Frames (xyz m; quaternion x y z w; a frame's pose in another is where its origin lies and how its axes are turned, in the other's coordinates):
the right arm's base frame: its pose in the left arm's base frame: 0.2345 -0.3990 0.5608 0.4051 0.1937 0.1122 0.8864
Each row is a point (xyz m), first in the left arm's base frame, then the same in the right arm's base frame.
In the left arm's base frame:
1: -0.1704 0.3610 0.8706
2: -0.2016 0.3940 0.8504
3: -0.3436 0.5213 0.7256
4: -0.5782 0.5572 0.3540
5: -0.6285 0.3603 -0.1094
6: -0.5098 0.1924 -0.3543
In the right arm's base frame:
1: -0.1721 0.7444 -0.5038
2: -0.1833 0.7516 -0.5517
3: -0.2343 0.7448 -0.7737
4: -0.3387 0.4949 -1.1216
5: -0.3371 0.0167 -1.2871
6: -0.2282 -0.2834 -1.2684

